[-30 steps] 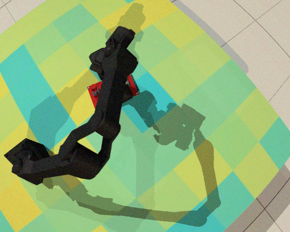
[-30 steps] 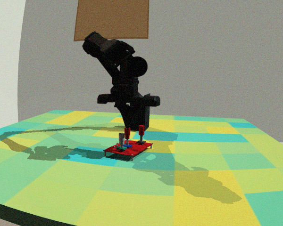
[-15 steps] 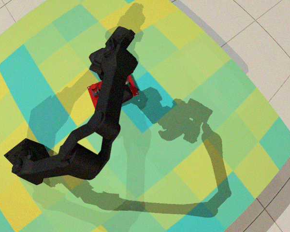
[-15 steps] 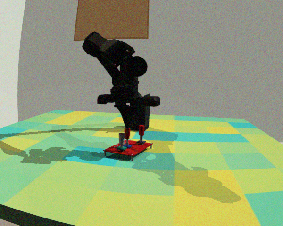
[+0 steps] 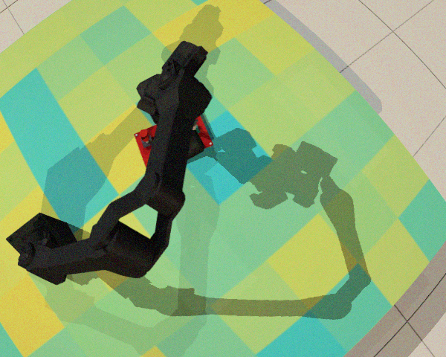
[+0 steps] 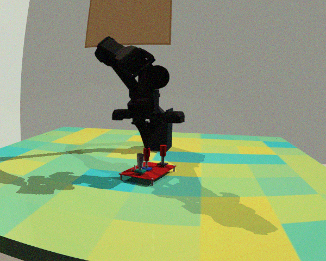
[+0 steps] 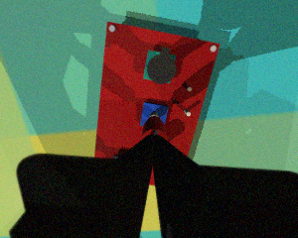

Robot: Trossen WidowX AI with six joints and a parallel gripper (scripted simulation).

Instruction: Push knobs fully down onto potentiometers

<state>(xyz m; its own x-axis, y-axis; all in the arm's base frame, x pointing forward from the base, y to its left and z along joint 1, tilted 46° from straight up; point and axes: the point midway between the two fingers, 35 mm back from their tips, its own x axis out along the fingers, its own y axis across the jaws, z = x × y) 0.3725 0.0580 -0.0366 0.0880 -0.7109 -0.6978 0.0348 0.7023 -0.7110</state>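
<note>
My gripper tip is now 1 cm above the red knob. From my gripper tip the other things lie so: grey knob (5 cm ahead, 2 cm below).
</note>
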